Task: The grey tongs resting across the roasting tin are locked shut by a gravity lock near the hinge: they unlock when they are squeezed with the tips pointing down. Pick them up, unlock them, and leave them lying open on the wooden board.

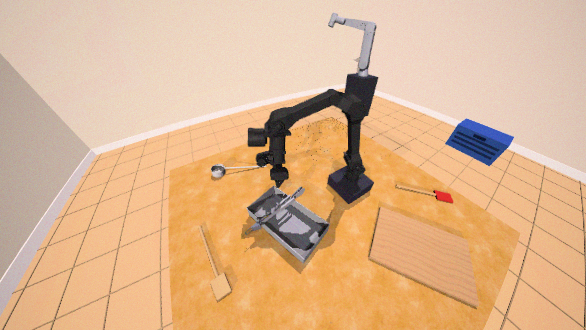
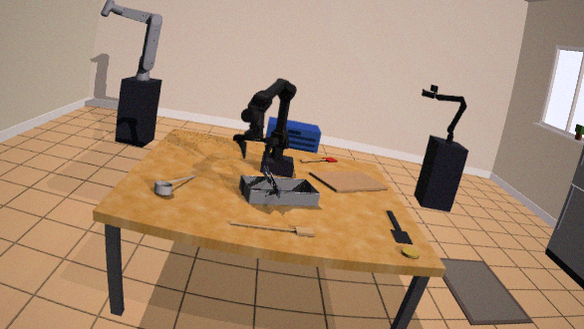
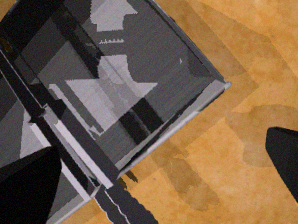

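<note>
The grey roasting tin lies 13 cm to the left of my gripper tip, 10 cm below it and 2 cm ahead of it. From my gripper tip the other things lie so: black spatula: 65 cm to the left, 13 cm below, 12 cm ahead; wooden board: 47 cm to the left, 38 cm behind, 13 cm below; yellow disc: 65 cm to the left, 35 cm ahead, 12 cm below.
</note>
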